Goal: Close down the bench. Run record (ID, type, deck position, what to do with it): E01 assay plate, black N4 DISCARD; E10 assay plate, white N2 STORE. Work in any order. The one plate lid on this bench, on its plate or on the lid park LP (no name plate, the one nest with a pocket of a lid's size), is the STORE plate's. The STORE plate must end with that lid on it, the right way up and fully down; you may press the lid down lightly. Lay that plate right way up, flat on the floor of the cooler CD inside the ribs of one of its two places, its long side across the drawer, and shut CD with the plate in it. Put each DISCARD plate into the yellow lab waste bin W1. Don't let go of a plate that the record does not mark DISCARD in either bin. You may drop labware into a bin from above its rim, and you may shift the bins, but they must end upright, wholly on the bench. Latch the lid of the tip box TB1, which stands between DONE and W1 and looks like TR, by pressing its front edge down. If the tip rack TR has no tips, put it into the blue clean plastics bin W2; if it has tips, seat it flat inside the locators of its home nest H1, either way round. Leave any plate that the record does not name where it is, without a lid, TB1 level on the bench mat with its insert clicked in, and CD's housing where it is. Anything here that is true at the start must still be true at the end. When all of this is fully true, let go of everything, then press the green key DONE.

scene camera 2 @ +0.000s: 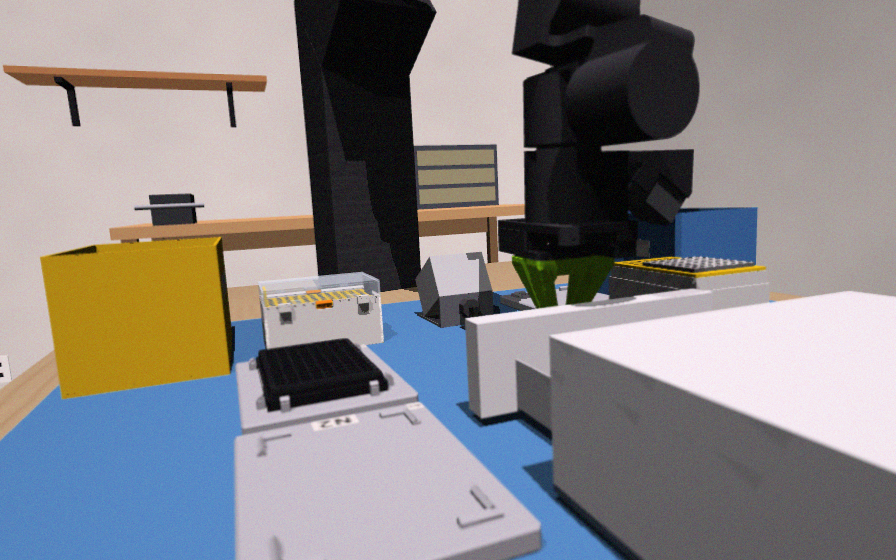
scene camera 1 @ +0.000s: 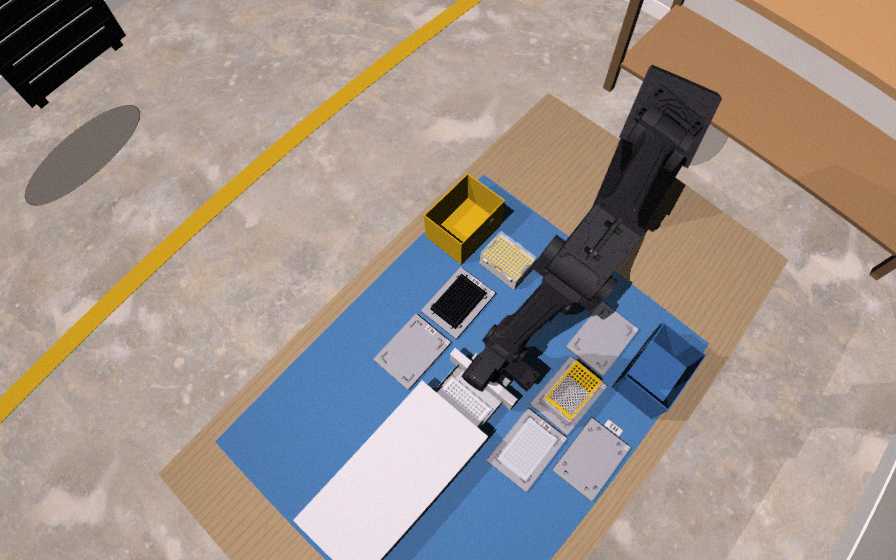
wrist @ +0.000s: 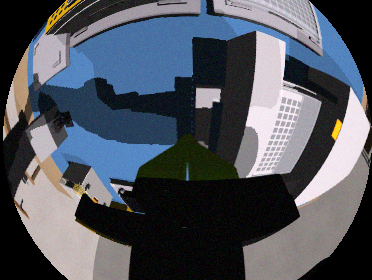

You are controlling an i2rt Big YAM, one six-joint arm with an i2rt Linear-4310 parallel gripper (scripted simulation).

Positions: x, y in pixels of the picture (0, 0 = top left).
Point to a yellow bin W1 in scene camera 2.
128, 315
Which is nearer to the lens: the tip box TB1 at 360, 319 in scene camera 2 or the black plate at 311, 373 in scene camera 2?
The black plate.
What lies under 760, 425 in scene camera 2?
A white cooler CD.
